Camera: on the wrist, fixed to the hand. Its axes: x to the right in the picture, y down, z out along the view.
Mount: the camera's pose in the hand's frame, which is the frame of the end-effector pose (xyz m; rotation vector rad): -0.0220 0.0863 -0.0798 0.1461 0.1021 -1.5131
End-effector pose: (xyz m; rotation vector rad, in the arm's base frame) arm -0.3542 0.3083 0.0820 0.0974 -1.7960 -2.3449
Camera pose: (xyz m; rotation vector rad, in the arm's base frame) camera -0.3102 0.2150 0.1425 -1.1907 1.1465 1.4694
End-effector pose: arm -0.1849 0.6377 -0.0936 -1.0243 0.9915 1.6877
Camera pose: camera -0.2446 0.5344 -0.0849 -1.2354 0.1547 0.3001
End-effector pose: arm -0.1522 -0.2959 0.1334 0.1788 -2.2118 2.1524
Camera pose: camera -0.1441 -0.2131 0.0475 1.2002 -1.0306 1.2837
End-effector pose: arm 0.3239 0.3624 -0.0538 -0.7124 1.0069 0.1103
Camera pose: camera 0.2188 0.3868 -0.1053 -1.1785 0.3527 -1.3022
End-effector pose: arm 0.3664 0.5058 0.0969 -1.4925 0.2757 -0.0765
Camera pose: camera 0.3167 0.4402 0.0102 -1.2495 -0.8132 -1.3350
